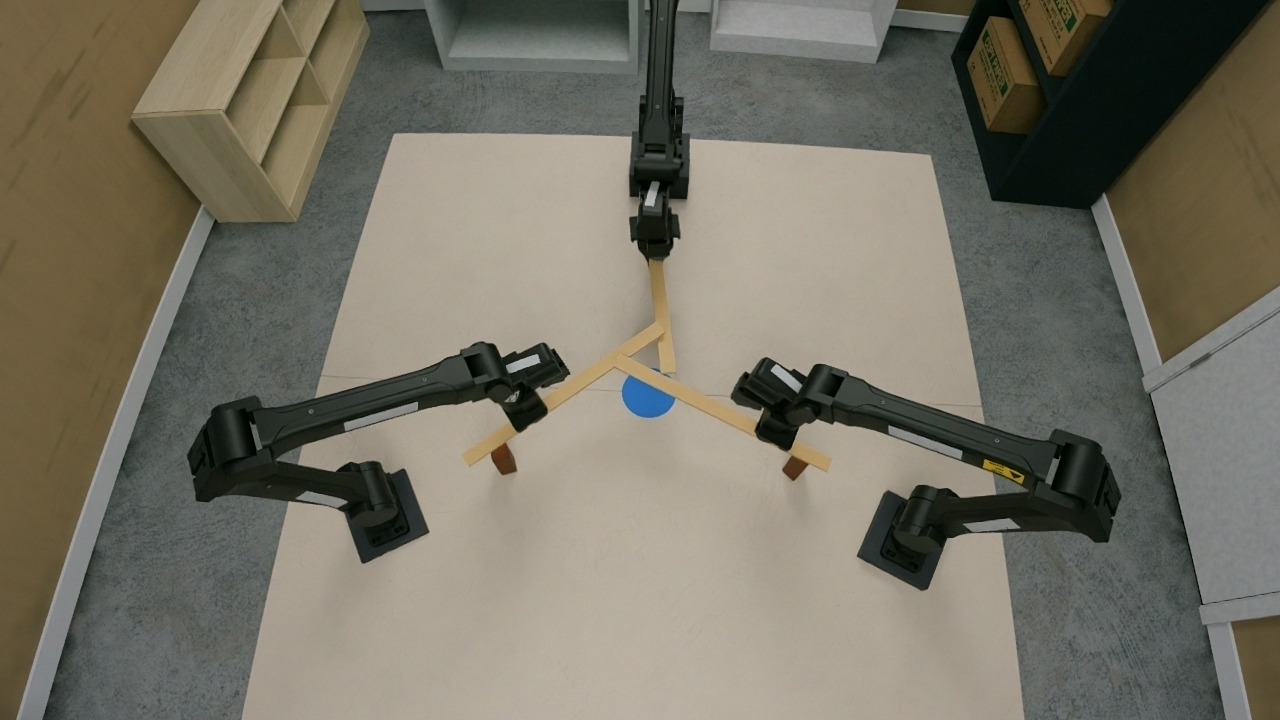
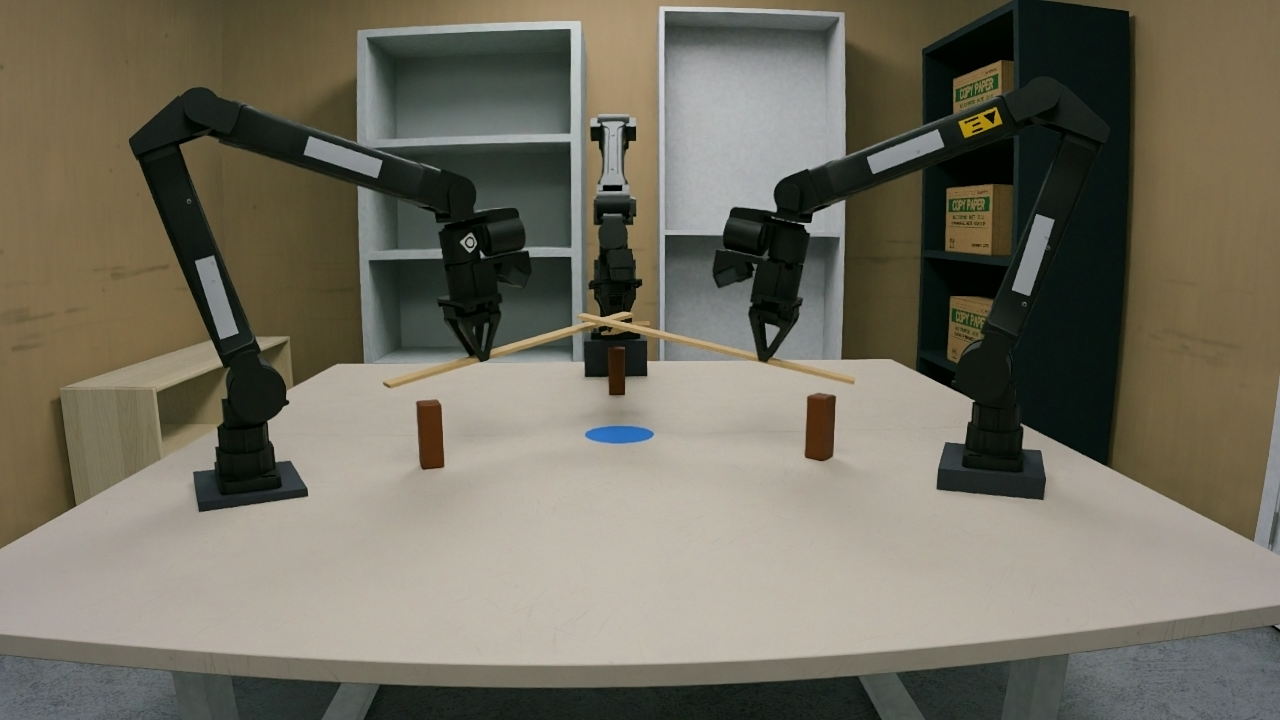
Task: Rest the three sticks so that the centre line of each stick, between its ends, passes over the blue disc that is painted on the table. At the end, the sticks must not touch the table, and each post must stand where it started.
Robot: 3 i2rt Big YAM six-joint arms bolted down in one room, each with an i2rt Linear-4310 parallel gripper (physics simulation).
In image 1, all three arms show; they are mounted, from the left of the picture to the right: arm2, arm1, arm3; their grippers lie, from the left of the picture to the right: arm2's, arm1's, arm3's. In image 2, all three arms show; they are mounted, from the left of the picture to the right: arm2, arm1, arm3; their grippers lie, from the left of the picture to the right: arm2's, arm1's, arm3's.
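The left stick [image 1: 581, 383] [image 2: 537, 340] is held sloping above the table by arm2's gripper [image 1: 528, 419] [image 2: 484, 358], which is shut on it. Arm3's gripper [image 1: 776, 438] [image 2: 765, 358] is shut on the right stick [image 1: 707, 402] [image 2: 698, 342], whose inner end overlaps the left stick. Arm1's gripper [image 1: 656, 259] is shut on the far stick [image 1: 658, 291]; the left stick's inner end overlaps it. Contact is unclear. The blue disc [image 1: 646, 402] [image 2: 619, 434] lies below. The left post [image 1: 503, 459] [image 2: 430, 434], right post [image 1: 794, 467] [image 2: 819, 427] and far post [image 2: 616, 370] stand upright.
The three arms' bases stand around the pale table [image 1: 626, 582] [image 2: 617, 573]. A low wooden shelf [image 1: 179, 62] [image 2: 98, 394] stands at the left. Grey shelves and a dark shelf [image 2: 1074, 223] with paper boxes stand behind the table.
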